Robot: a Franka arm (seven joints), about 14 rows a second.
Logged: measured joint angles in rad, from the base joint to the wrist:
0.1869, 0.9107, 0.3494, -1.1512, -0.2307, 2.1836, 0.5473
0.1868, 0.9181, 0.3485, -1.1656, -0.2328, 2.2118, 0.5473
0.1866, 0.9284, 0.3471, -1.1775, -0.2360, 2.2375, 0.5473
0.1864, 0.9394, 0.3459, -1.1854, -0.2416, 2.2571, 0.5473
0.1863, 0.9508, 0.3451, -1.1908, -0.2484, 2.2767, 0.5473
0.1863, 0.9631, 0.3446, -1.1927, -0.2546, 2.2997, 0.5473
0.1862, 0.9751, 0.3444, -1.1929, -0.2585, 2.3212, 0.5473
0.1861, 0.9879, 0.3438, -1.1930, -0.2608, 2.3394, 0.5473
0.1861, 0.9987, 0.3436, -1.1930, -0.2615, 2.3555, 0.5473
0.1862, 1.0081, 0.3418, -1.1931, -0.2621, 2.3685, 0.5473
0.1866, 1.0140, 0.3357, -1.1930, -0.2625, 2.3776, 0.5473
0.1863, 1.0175, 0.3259, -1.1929, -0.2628, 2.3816, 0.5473
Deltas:
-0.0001, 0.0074, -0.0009, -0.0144, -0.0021, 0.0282, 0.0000
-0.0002, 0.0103, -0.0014, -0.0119, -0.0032, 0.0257, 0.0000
-0.0002, 0.0110, -0.0012, -0.0079, -0.0056, 0.0196, 0.0000
-0.0001, 0.0114, -0.0008, -0.0054, -0.0068, 0.0196, 0.0000
0.0000, 0.0123, -0.0005, -0.0019, -0.0062, 0.0230, 0.0000
-0.0001, 0.0120, -0.0002, -0.0002, -0.0039, 0.0215, 0.0000
-0.0001, 0.0128, -0.0006, -0.0001, -0.0023, 0.0182, 0.0000
0.0000, 0.0108, -0.0002, 0.0000, -0.0007, 0.0161, 0.0000
0.0001, 0.0094, -0.0018, -0.0001, -0.0006, 0.0130, 0.0000
0.0004, 0.0059, -0.0061, 0.0001, -0.0004, 0.0091, 0.0000
-0.0003, 0.0035, -0.0098, 0.0001, -0.0003, 0.0040, 0.0000

